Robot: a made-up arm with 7 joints.
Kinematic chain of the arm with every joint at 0, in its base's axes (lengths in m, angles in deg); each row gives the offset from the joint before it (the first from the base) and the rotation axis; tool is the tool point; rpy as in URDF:
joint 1: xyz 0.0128 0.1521 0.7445 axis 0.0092 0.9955 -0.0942
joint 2: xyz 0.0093 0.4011 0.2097 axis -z
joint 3: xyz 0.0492 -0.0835 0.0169 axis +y
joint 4: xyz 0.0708 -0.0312 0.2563 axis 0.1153 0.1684 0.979
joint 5: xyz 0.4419 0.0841 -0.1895 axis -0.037 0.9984 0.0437
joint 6: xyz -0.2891 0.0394 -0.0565 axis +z
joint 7: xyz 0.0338 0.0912 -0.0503 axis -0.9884 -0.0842 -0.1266
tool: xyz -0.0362 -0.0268 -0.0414 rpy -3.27 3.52 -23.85
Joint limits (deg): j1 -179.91..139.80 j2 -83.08..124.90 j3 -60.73..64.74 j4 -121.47..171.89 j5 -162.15..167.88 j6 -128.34..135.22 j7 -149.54..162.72
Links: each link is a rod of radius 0.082 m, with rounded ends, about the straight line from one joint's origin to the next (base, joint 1, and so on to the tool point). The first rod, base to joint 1, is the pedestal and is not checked.
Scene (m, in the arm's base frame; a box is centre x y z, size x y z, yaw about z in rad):
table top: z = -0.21
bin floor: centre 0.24 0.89 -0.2 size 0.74 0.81 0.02 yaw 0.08
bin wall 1: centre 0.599 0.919 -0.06 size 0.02 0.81 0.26 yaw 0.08
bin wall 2: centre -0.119 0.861 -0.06 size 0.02 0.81 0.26 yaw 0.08
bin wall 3: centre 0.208 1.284 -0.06 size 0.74 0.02 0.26 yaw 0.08
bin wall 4: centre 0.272 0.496 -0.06 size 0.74 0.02 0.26 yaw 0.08
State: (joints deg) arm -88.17 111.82 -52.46 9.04 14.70 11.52 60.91
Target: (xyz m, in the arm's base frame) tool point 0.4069 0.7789 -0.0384
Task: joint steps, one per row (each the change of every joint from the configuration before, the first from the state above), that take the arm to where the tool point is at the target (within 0.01 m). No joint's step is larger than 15 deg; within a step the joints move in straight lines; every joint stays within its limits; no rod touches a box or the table.
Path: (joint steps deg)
1: -8.63 -6.97 -0.73 14.84 8.01 0.64 1.79
2: -8.64 -6.97 -0.73 14.85 8.01 0.65 1.79
3: -8.63 -6.97 -0.73 14.84 8.00 0.64 1.79
4: -8.64 -6.97 -0.73 14.85 8.01 0.64 1.79
5: -8.63 -6.97 -0.73 14.84 8.01 0.64 1.79
6: -8.63 -6.97 -0.73 14.85 8.01 0.65 1.79
7: -8.64 -6.97 -0.72 14.84 8.00 0.64 1.79
8: -8.63 -6.97 -0.73 14.85 8.01 0.64 1.79
9: -8.63 -6.97 -0.73 14.84 8.01 0.64 1.79
10: -8.64 -6.97 -0.73 14.85 8.01 0.65 1.79
11: -1.35 3.80 11.96 3.60 9.16 1.75 1.43
12: -1.35 3.81 11.97 3.60 9.17 1.76 1.42
13: -1.35 3.81 11.96 3.60 9.17 1.75 1.43
14: -1.35 3.80 11.97 3.60 9.17 1.75 1.42

